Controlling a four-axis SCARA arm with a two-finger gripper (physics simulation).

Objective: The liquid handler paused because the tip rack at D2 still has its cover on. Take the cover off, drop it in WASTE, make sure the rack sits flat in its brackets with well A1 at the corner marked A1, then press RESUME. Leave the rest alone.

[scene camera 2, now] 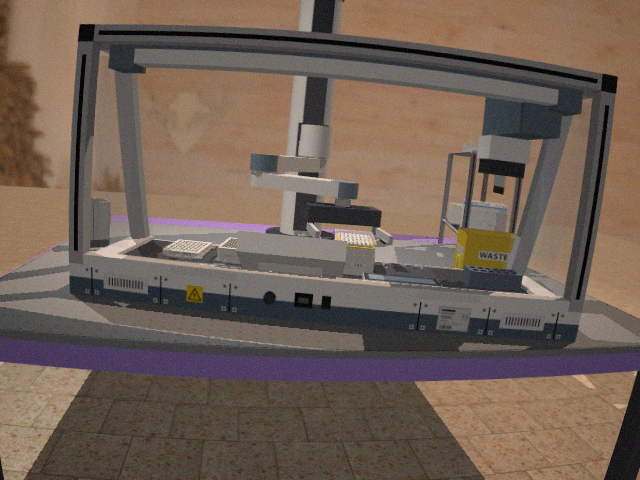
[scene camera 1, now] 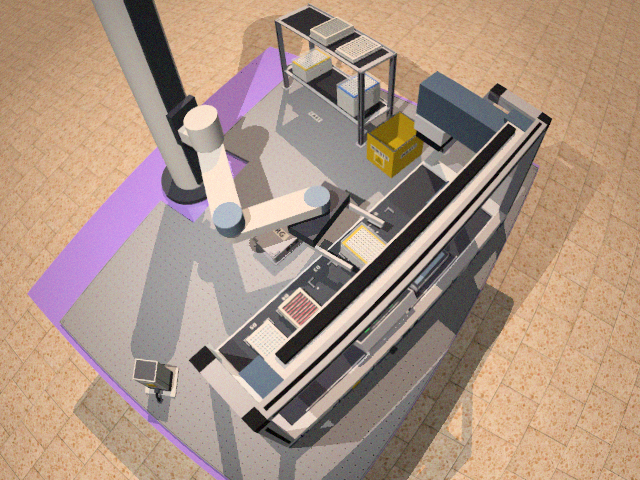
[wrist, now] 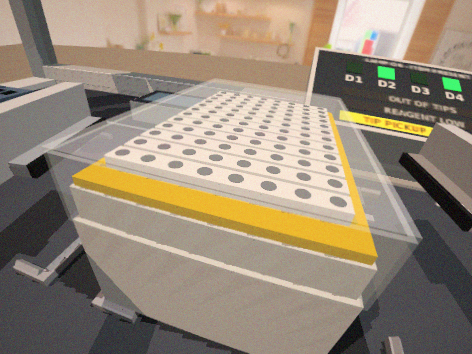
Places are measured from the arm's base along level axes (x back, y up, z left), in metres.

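Pixels of known places: gripper, fingertip midpoint: (scene camera 2: 354, 238) (scene camera 1: 368, 246) (wrist: 254, 121); arm's base, link origin: (scene camera 1: 194, 176).
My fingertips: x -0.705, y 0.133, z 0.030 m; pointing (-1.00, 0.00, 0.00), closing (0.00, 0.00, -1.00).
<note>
Ahead of a thing's pixels: the offset from my fingertips to its top centre. "*": to the spot under its first point.
The tip rack (scene camera 1: 364, 243) (scene camera 2: 360, 260) (wrist: 220, 280) at D2 has white tips and a yellow rim. A clear cover @(* dx +0.069, dy +0.005, dz -0.028 m) (wrist: 392, 245) shows over its top in the wrist view. My gripper (scene camera 1: 369, 246) (scene camera 2: 350, 235) (wrist: 254, 121) is open, one finger on each side of the covered rack near its top, with gaps between the fingers and cover. Brackets @(* dx +0.049, dy -0.064, dz +0.088 m) (wrist: 46, 272) show near the rack's foot, but its seating is partly out of view. The A1 mark beside it does not show clearly. The yellow WASTE bin @(dx +0.140, dy +0.015, dz +0.412 m) (scene camera 1: 382, 155) (scene camera 2: 483, 245) stands right of the deck. RESUME is not readable.
The display panel @(* dx -0.120, dy +0.000, dz -0.130 m) (wrist: 400, 92) shows D2 and D4 lit green and TIP PICKUP in yellow. The gantry beam (scene camera 1: 398, 241) runs above the deck. A striped plate @(dx +0.043, dy -0.037, dz -0.245 m) (scene camera 1: 299, 308) and a white plate (scene camera 1: 267, 338) (scene camera 2: 188, 248) sit farther along. A shelf unit @(* dx +0.265, dy +0.058, dz +0.386 m) (scene camera 1: 360, 111) stands behind the bin.
</note>
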